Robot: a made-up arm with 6 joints. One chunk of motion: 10 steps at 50 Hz.
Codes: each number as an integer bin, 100 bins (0 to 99) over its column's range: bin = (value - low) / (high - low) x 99, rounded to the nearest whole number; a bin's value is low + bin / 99 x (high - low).
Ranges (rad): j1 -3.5..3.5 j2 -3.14..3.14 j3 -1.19..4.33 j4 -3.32..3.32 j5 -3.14..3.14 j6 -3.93..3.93
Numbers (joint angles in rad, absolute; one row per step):
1: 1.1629 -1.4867 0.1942 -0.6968 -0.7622 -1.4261
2: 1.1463 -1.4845 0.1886 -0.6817 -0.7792 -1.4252
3: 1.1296 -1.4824 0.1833 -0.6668 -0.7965 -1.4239
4: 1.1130 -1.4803 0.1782 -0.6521 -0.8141 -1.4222
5: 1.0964 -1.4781 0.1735 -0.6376 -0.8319 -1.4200
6: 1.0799 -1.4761 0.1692 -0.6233 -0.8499 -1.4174
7: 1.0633 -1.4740 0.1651 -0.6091 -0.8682 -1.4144
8: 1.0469 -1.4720 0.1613 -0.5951 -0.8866 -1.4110
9: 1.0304 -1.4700 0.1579 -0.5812 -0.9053 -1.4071
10: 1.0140 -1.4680 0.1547 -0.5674 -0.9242 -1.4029
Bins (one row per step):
1: 66 26 25 39 37 32
2: 66 26 25 39 37 32
3: 65 26 25 40 37 32
4: 65 26 25 40 37 32
5: 65 26 24 40 36 32
6: 65 26 24 40 36 32
7: 65 26 24 40 36 32
8: 64 26 24 41 36 32
9: 64 26 24 41 35 32
10: 64 26 24 41 35 32

